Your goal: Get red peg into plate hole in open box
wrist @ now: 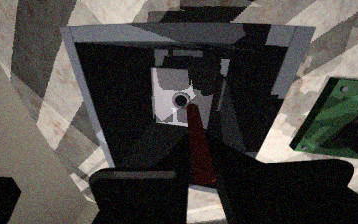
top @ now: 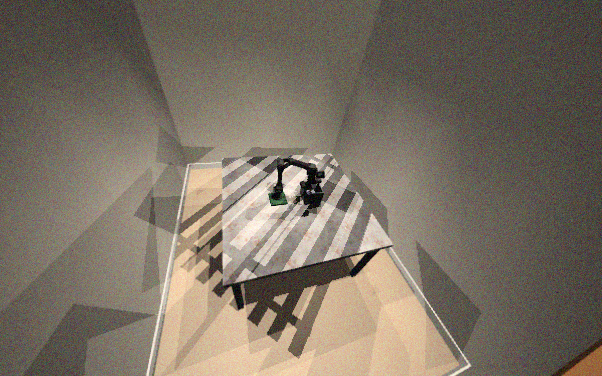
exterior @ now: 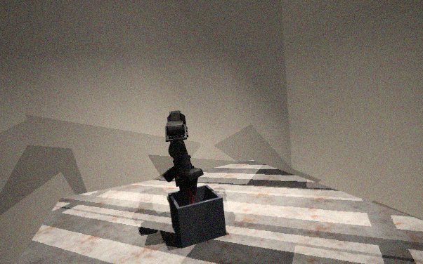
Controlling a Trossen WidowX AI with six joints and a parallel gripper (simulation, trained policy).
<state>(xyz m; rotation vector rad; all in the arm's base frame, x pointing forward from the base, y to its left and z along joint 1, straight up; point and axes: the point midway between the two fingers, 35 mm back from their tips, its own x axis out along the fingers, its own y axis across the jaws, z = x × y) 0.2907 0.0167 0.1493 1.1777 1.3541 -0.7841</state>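
Right now my gripper tip is 10 mm to the left of the red peg.
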